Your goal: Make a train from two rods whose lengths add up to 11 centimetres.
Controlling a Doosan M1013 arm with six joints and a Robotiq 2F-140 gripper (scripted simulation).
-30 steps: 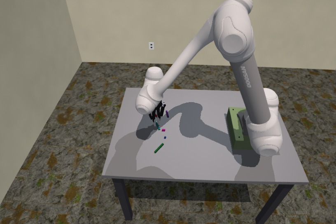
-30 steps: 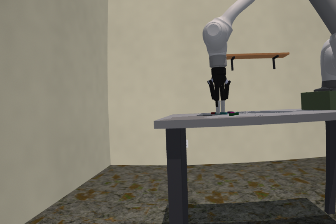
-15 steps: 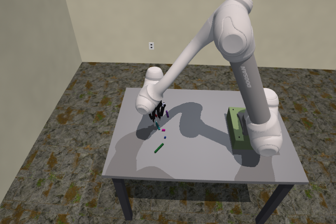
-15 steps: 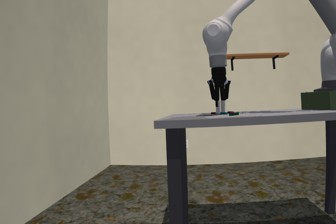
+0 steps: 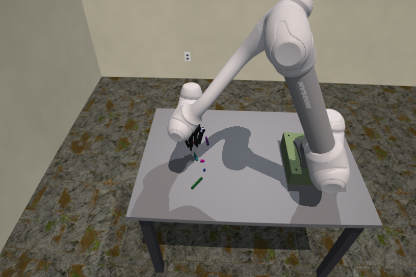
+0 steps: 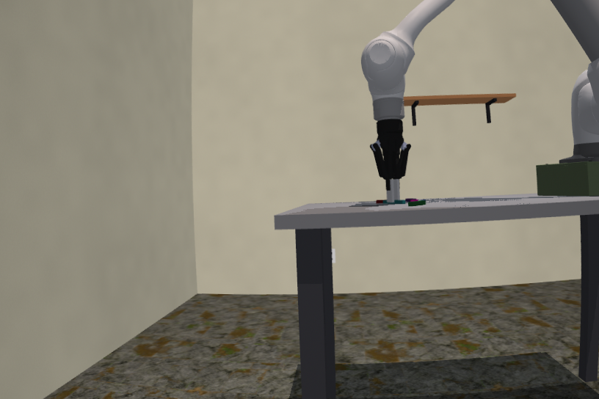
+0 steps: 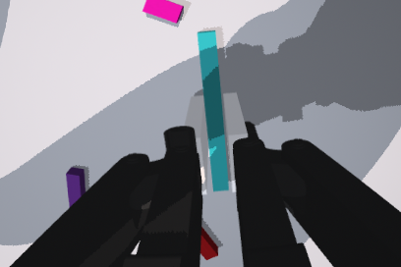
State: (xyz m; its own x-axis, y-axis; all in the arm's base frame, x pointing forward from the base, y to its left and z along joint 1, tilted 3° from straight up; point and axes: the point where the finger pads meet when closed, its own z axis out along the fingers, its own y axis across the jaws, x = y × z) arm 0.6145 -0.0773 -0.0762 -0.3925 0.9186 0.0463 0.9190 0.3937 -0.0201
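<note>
Now: the turquoise rod 30 mm below my hand. Also, from my hand: magenta rod (50 mm to the left, 50 mm behind, 30 mm below); then purple rod (100 mm to the right, 70 mm behind, 30 mm below); then red rod (80 mm to the right, 30 mm below, 10 mm ahead).
</note>
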